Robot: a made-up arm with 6 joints. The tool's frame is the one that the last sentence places. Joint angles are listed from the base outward.
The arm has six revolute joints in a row. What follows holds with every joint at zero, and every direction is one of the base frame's.
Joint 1 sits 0.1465 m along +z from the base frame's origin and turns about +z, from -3.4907 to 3.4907 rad.
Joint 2 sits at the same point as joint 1 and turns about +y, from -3.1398 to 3.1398 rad.
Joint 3 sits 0.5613 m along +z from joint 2 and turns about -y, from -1.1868 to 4.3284 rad.
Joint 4 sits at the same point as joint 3 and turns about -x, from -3.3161 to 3.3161 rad.
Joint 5 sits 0.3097 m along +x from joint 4 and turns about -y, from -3.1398 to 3.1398 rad.
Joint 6 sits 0.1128 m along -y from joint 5 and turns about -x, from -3.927 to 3.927 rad.
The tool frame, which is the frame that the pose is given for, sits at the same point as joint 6; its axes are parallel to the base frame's.
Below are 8 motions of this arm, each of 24 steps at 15 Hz.
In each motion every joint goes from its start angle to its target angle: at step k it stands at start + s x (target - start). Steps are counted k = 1, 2, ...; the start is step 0. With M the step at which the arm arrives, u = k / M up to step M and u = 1 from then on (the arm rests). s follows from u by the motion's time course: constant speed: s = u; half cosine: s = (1 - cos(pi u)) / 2; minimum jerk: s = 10 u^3 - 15 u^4 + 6 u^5.
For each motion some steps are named. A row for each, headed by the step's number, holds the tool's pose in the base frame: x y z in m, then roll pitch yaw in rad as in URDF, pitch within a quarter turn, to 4 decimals.
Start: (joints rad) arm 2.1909 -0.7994 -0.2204 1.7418 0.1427 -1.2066
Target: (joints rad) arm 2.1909 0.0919 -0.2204 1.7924 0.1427 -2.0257
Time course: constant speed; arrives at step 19
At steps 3, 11, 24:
3: 0.0477 -0.1014 0.8223 -0.4769 -0.4084 2.3440
11: -0.1026 0.1051 0.8152 -0.0971 -0.0341 2.3308
24: -0.2410 0.2949 0.7150 0.2807 0.3404 2.3386

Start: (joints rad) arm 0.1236 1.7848 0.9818 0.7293 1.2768 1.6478
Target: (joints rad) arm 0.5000 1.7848 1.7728 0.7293 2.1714 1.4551
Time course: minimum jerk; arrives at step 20
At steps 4, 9, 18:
4: 0.8287 0.0363 -0.1308 -2.1828 -0.3697 0.9121
9: 0.8482 0.1535 -0.0494 -2.5272 -0.7639 1.4460
18: 0.7957 0.3357 0.0966 2.7138 -0.6799 2.8480

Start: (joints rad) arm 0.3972 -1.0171 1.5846 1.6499 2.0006 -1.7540
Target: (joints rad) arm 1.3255 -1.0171 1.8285 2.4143 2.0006 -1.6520
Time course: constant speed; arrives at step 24
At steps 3, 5, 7, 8, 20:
3: -0.7083 -0.3767 0.4957 -2.4387 0.0653 1.6265
5: -0.6812 -0.4247 0.4904 -2.4399 0.0063 1.6736
7: -0.6507 -0.4706 0.4855 -2.4389 -0.0530 1.7214
8: -0.6342 -0.4928 0.4832 -2.4377 -0.0828 1.7454
20: -0.3789 -0.7060 0.4636 -2.3783 -0.4396 2.0307

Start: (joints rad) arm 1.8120 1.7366 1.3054 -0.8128 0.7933 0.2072
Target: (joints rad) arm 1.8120 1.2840 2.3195 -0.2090 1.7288 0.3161
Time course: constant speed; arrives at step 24
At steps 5, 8, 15, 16, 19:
5: -0.1203 0.8541 -0.0034 0.6440 -0.6084 1.1104
8: -0.1191 0.8709 0.0913 0.8241 -0.8576 0.9108
15: -0.1046 0.8533 0.3145 1.9798 -1.0685 -0.2946
16: -0.1012 0.8444 0.3451 2.1483 -1.0232 -0.4708
19: -0.0892 0.8085 0.4328 2.4830 -0.8153 -0.8302

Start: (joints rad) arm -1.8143 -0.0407 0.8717 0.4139 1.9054 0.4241
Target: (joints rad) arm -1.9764 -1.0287 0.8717 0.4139 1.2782 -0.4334
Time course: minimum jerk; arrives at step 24
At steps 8, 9, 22, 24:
8: -0.0874 0.0703 0.9891 3.0777 -0.2110 0.8786
9: -0.0712 0.1232 0.9846 3.1086 -0.1924 0.8664
22: 0.1497 0.6116 0.7176 -2.8412 0.0094 0.7703
24: 0.1513 0.6141 0.7144 -2.8387 0.0108 0.7699

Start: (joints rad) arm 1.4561 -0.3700 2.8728 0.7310 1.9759 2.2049
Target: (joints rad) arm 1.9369 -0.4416 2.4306 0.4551 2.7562 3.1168
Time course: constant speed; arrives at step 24
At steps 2, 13, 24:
2: 0.0474 -0.5148 0.5737 -1.2692 0.6994 2.3558
13: 0.1713 -0.5181 0.6307 -1.9121 0.6889 2.2188
24: 0.2921 -0.4788 0.6886 -2.5739 0.6091 2.1398

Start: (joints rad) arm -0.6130 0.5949 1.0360 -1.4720 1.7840 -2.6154
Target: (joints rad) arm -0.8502 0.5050 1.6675 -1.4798 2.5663 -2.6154
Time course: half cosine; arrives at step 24
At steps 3, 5, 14, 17, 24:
3: 0.5137 -0.3819 0.6522 -1.6195 0.0235 -2.4536
5: 0.5037 -0.3868 0.6693 -1.5762 0.0615 -2.5118
14: 0.4043 -0.4007 0.7998 -1.3041 0.4796 -2.8798
17: 0.3656 -0.3944 0.8384 -1.2372 0.6489 -2.9629
24: 0.3206 -0.3807 0.8774 -1.1675 0.8487 -3.0308

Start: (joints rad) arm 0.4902 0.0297 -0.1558 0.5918 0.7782 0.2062
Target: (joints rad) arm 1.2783 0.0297 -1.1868 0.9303 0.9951 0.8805
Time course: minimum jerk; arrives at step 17
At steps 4, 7, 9, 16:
4: 0.3304 0.0990 0.6861 -0.9129 -0.3774 1.0250
7: 0.2920 0.1576 0.6129 -1.0353 -0.1580 1.2736
9: 0.2418 0.1889 0.5523 -1.1166 0.0238 1.5103
16: 0.1252 0.1809 0.4488 -1.1805 0.3423 2.0713

